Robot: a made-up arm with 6 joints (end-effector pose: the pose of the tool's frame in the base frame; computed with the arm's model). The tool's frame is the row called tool. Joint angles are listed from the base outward.
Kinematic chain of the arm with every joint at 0, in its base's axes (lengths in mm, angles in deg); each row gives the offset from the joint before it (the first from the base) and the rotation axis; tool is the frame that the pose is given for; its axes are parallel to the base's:
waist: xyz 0 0 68 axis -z
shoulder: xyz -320 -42 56 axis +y
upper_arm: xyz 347 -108 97 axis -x
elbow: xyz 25 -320 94 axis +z
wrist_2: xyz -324 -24 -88 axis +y
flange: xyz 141 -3 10 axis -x
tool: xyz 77 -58 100
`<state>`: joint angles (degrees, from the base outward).
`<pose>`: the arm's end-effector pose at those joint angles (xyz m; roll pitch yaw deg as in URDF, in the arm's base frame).
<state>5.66 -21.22 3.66 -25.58 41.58 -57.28</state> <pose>-0.2079 -0.5228 0.1820 63.58 20.73 -28.61</pose>
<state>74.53 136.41 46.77 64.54 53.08 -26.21</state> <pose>-0.6566 0.2041 -0.4390 126.49 -30.32 119.62</pose>
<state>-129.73 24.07 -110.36 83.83 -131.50 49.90</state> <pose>0.1728 -0.3155 -0.6858 78.48 50.61 -2.09</pose>
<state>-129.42 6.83 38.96 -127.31 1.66 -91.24</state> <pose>0.2142 0.2194 0.2401 111.04 -33.10 -1.14</pose>
